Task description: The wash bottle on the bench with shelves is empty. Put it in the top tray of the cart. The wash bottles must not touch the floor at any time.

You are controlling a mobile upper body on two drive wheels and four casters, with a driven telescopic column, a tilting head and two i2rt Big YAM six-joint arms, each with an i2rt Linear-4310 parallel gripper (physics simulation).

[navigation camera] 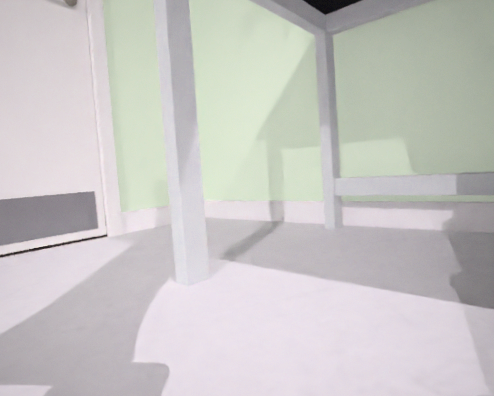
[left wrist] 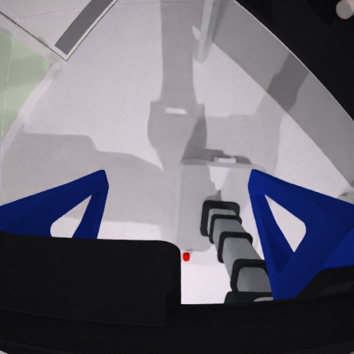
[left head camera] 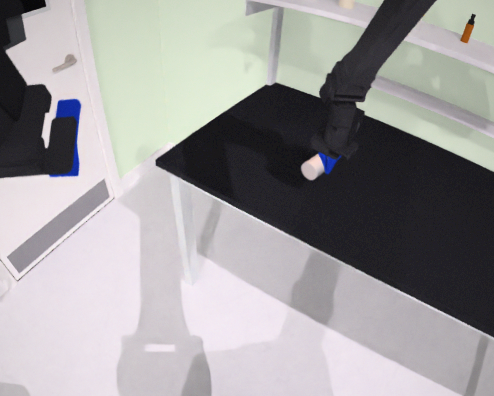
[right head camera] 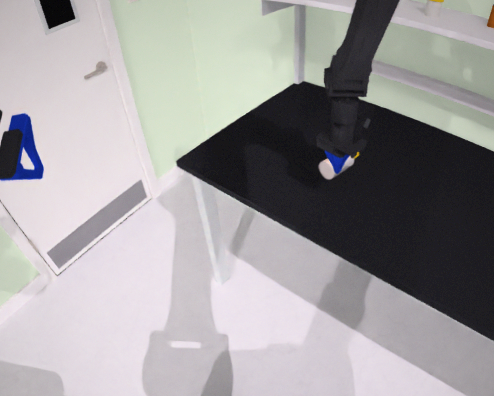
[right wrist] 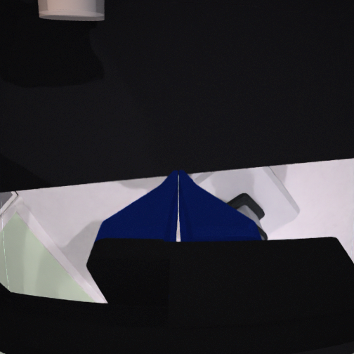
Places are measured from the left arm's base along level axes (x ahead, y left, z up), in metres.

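Pixels of known places: left gripper, fingertip midpoint: (left head camera: 33, 172) (right head camera: 9, 176); right gripper, fingertip midpoint: (left head camera: 327, 173) (right head camera: 337, 172).
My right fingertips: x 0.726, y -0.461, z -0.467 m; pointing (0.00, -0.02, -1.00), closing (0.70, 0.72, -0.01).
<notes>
For each thing: its top centre in the pictures, then the offset to it from my right fingertips. "spot": a spot on its surface instead. Level surfaces: height alone.
- white wash bottle at a spot on its surface: (right head camera: 327, 170) (left head camera: 310, 171) spot: dx +0.140, dy -0.006, dz -0.113 m
- black bench top at its surface level: dz -0.147 m
- orange bottle at its top centre: (left head camera: 474, 14) dx +0.300, dy -0.504, dz +0.402 m
- yellow-lidded jar at a spot on its surface: (right head camera: 433, 9) spot: dx +0.332, dy -0.322, dz +0.334 m
The white wash bottle (left head camera: 311, 169) (right head camera: 327, 170) (left wrist: 345, 9) (right wrist: 71, 9) appears to lie on its side on the black bench top (left head camera: 425, 225) (right head camera: 425, 215) (left wrist: 322, 70) (right wrist: 250, 75), its base toward the lower left in the head views. A bit of its yellow top shows in the right head view. My right gripper (left head camera: 328, 171) (right head camera: 338, 171) (right wrist: 178, 178) is shut with nothing between its fingertips. Its blue fingers overlap the bottle in the head views and hide part of it. My left gripper (left wrist: 177, 177) is open and empty, away from the bench's left end. The cart does not show.
A wall shelf (left head camera: 430, 40) (right head camera: 450, 28) behind the bench carries an orange bottle (left head camera: 467, 31) (right head camera: 492, 17) and a yellow-lidded jar (right head camera: 433, 9). A bench leg (left head camera: 184, 230) (right head camera: 212, 230) (navigation camera: 185, 150) stands at the near left corner. A white door (left head camera: 40, 150) (right head camera: 90, 130) is at the left.
</notes>
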